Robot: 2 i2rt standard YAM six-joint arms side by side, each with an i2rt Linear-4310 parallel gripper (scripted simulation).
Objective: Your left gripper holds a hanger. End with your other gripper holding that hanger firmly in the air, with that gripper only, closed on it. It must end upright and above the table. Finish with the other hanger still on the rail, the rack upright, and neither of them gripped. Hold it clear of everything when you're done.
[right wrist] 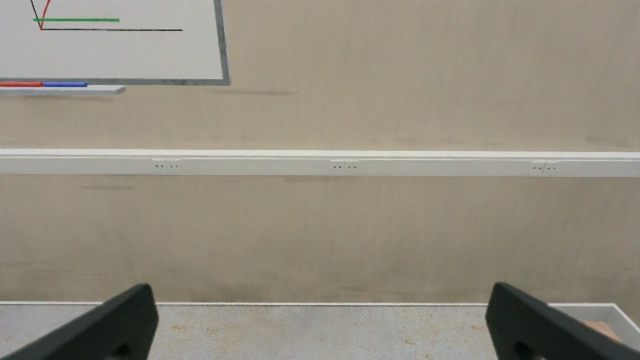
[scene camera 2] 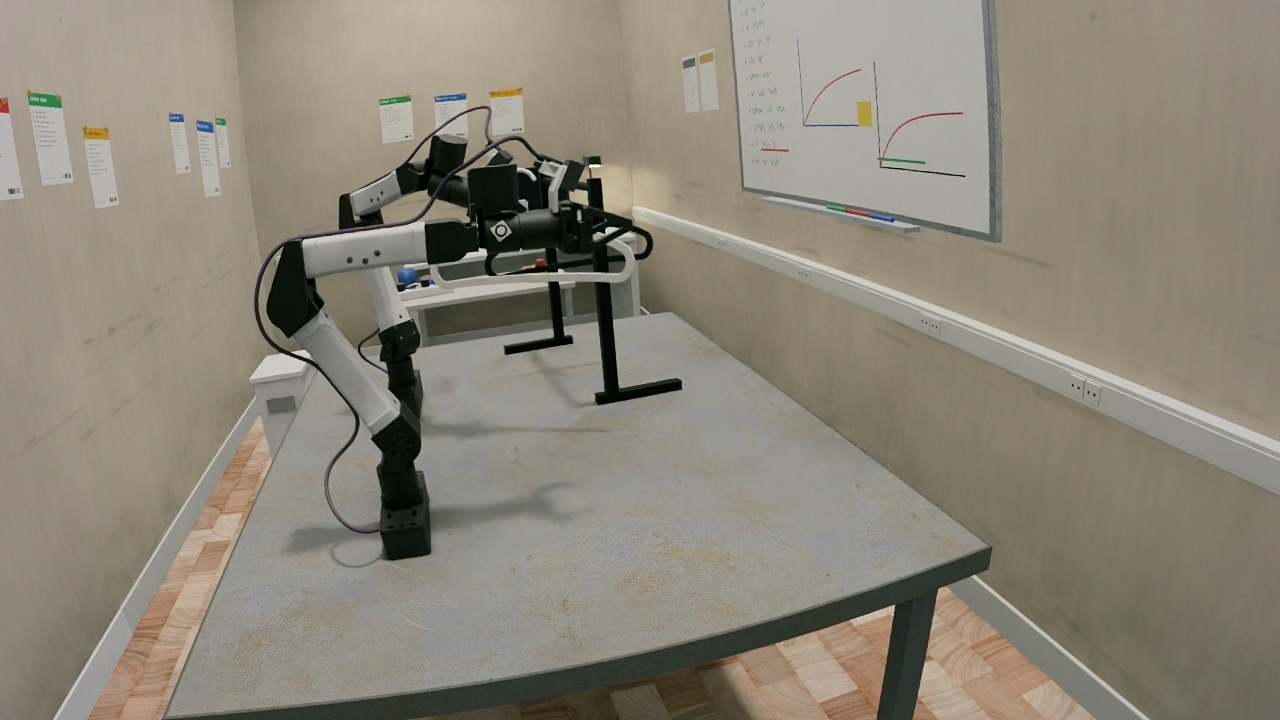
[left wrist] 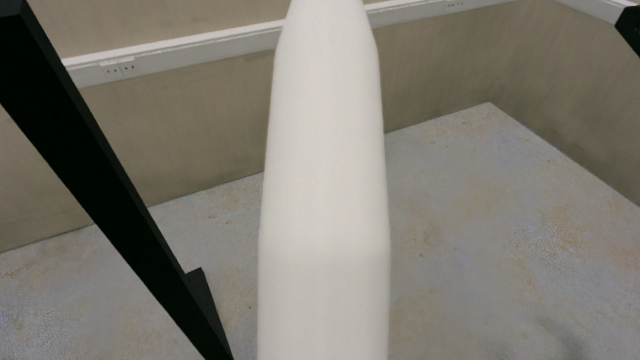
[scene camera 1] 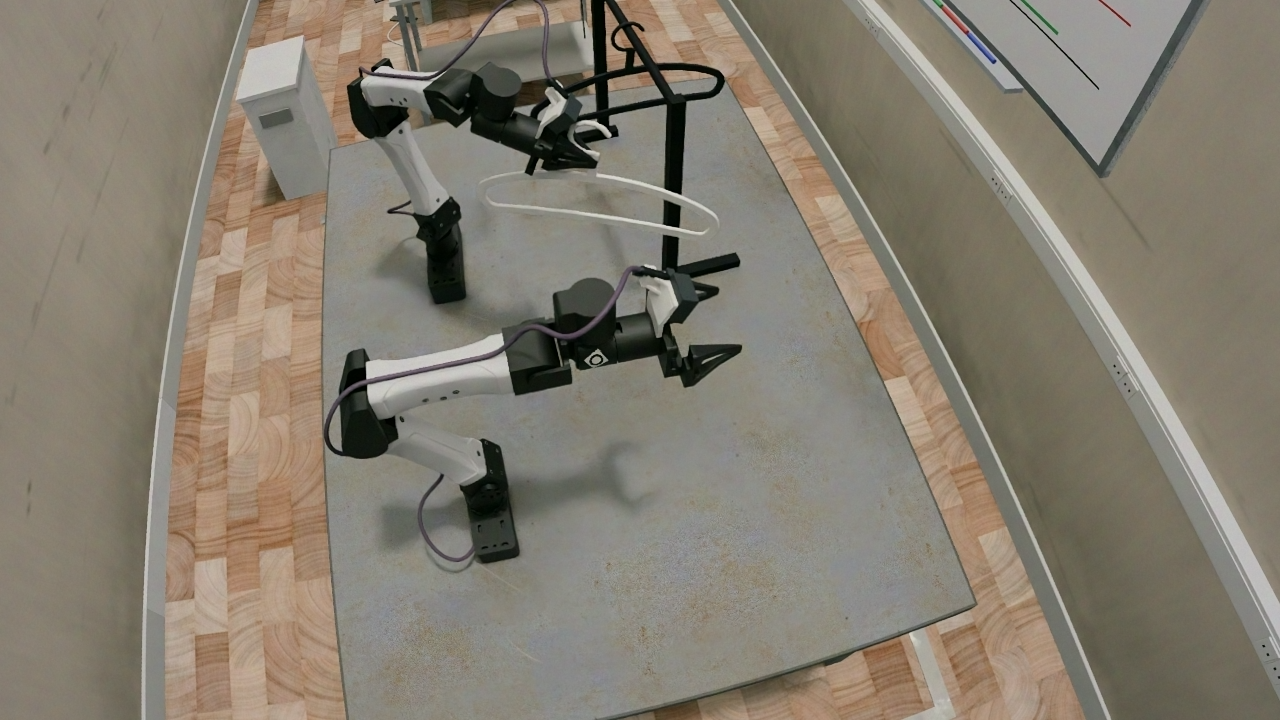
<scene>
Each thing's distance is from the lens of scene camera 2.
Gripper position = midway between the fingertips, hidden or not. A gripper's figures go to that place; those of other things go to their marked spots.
my right gripper [scene camera 2: 624, 221]: 109 cm
white hanger [scene camera 2: 625, 249]: 136 cm
</scene>
